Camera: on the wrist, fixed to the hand. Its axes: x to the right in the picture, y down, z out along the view.
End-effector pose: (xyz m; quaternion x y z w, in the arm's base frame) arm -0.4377 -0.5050 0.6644 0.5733 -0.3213 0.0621 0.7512
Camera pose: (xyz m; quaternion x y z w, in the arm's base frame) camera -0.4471 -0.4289 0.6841 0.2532 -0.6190 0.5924 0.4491
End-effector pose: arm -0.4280 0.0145 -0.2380 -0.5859 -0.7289 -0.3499 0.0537
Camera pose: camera -0.4022 -0.0321 -0.1795 -0.9186 -0.1482 -0.1544 0.3322
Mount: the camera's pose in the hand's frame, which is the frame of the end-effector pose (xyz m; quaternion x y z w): -0.0174 0.0460 -0.0620 0.0846 0.0032 0.6907 0.7182
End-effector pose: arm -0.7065 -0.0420 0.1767 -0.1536 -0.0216 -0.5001 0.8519
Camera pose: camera -0.6829 -0.0240 0.1033 -0.0516 0.0510 0.2306 0.9703
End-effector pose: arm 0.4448 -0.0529 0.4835 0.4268 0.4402 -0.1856 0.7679
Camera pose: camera 0.4336 0.0224 0.5053 0.6761 0.0081 0.3612 0.6422
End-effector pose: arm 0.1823 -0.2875 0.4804 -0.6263 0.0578 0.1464 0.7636
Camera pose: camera 0.1580 -0.3425 0.4290 -0.3457 0.4889 0.6256 0.5001
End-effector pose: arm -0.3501 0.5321 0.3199 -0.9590 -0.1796 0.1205 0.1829
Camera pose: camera -0.3336 0.4663 0.3607 -0.7977 0.5442 0.2250 0.1298
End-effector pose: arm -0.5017 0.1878 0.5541 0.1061 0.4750 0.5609 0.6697
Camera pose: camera -0.5770 0.1648 0.5615 0.4591 0.3175 0.8255 0.0831
